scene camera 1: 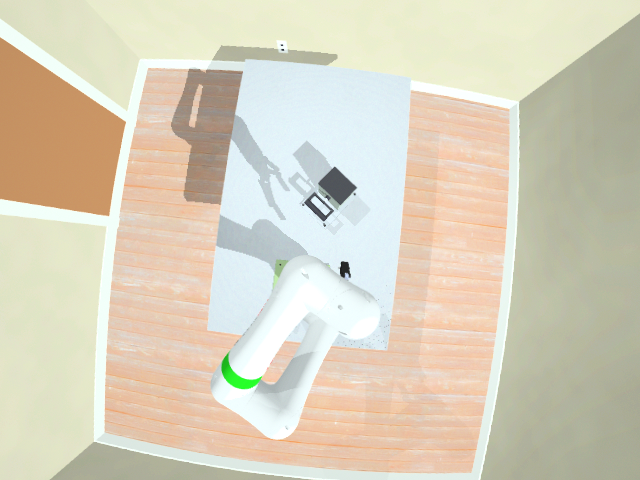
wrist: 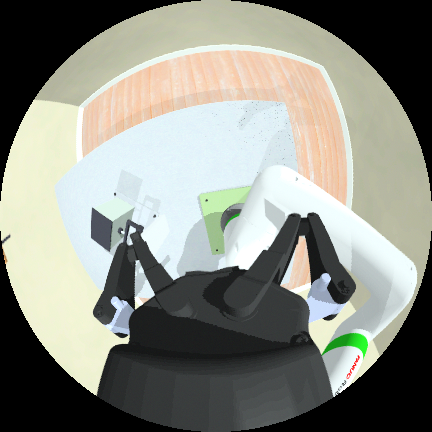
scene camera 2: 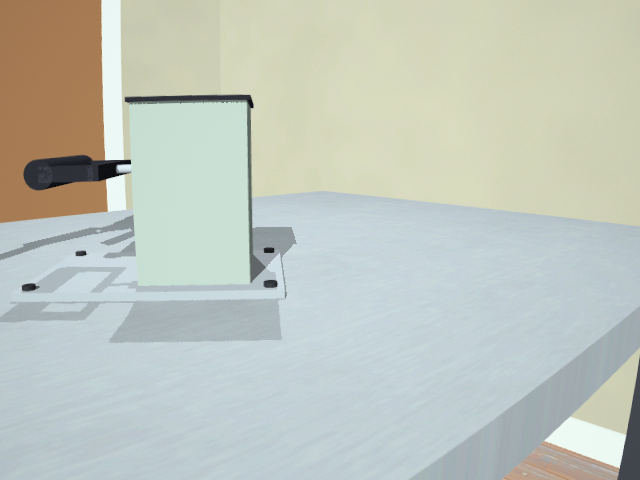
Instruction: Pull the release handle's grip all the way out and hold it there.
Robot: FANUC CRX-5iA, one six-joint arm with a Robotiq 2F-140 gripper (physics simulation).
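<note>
The release handle's black rectangular grip [scene camera 1: 312,210] [scene camera 2: 57,171] [wrist: 136,226] stands out level from the side of a pale green box [scene camera 2: 191,196] [wrist: 123,218] with a dark lid [scene camera 1: 337,184]. A short pale rod [scene camera 2: 124,168] shows between grip and box. My gripper [wrist: 214,214] is wide open and empty. In the wrist view its left fingertip overlaps the view of the grip, but the box looks well beyond it. In scene camera 1 a small black part of the gripper shows beside the arm, apart from the handle; the arm hides the rest.
The box stands on a thin clear plate [scene camera 2: 82,296] with black corner bolts, on the pale table [scene camera 1: 320,103] [scene camera 2: 413,310]. My white arm [scene camera 1: 289,330] [wrist: 380,255] folds over its green base plate [scene camera 1: 280,266] [wrist: 212,220] at the table's near end. Walls surround the floor.
</note>
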